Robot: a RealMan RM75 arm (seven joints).
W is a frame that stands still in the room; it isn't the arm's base.
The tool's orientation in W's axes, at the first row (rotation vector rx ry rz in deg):
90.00 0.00 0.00
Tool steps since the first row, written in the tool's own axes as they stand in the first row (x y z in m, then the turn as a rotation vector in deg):
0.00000 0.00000 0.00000 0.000 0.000 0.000
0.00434 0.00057 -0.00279 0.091 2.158 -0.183
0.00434 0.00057 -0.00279 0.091 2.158 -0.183
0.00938 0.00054 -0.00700 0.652 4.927 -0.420
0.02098 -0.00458 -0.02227 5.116 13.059 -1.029
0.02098 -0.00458 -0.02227 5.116 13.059 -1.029
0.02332 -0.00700 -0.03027 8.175 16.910 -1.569
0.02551 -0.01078 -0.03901 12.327 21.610 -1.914
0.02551 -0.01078 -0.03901 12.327 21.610 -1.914
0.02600 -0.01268 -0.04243 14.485 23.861 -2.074
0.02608 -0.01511 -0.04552 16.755 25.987 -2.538
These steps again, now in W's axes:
0.00000 0.00000 0.00000 0.000 0.000 0.000
0.00434 0.00279 0.00057 0.091 0.183 2.158
0.00434 0.00279 0.00057 0.091 0.183 2.158
0.00938 0.00700 0.00054 0.652 0.420 4.927
0.02098 0.02227 -0.00458 5.116 1.029 13.059
0.02098 0.02227 -0.00458 5.116 1.029 13.059
0.02332 0.03027 -0.00700 8.175 1.569 16.910
0.02551 0.03901 -0.01078 12.327 1.914 21.610
0.02551 0.03901 -0.01078 12.327 1.914 21.610
0.02600 0.04243 -0.01268 14.485 2.074 23.861
0.02608 0.04552 -0.01511 16.755 2.538 25.987

